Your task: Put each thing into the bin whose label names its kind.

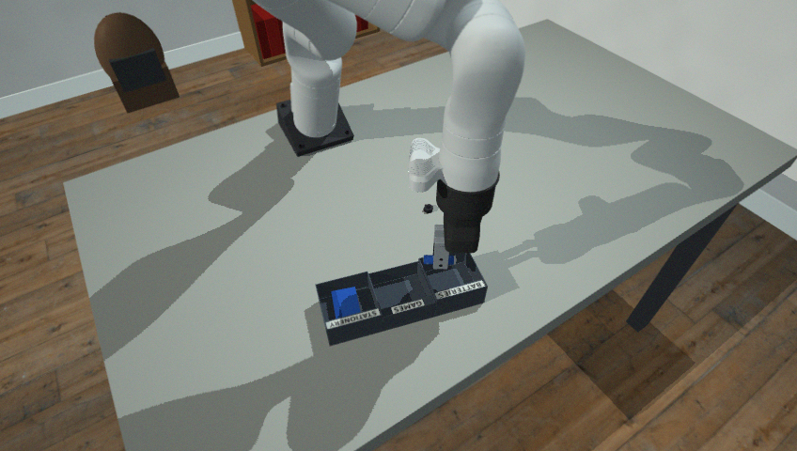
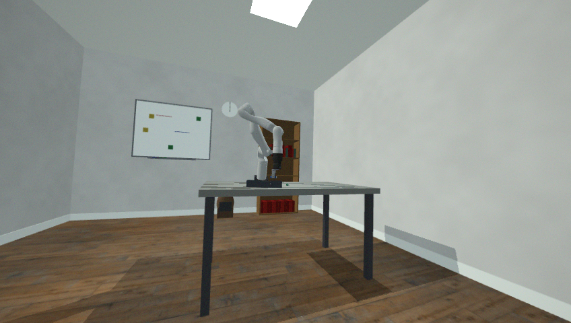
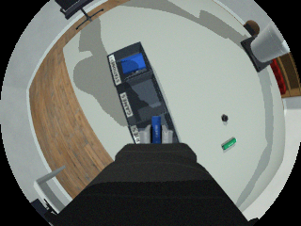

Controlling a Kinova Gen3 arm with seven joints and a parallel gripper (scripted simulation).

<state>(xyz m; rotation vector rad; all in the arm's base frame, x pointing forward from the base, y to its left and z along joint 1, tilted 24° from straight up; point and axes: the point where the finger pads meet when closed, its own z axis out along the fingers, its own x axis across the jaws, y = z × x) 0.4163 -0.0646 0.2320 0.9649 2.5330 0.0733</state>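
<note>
Right now my hand is 110 mm past the green battery, 180 mm to the right of it and 80 mm above it. The rest, counted from my hand: blue battery (10 mm below); then blue block (60 mm behind, 140 mm to the right, 60 mm below); then small white thing (60 mm behind, 130 mm to the right, 70 mm below).
</note>
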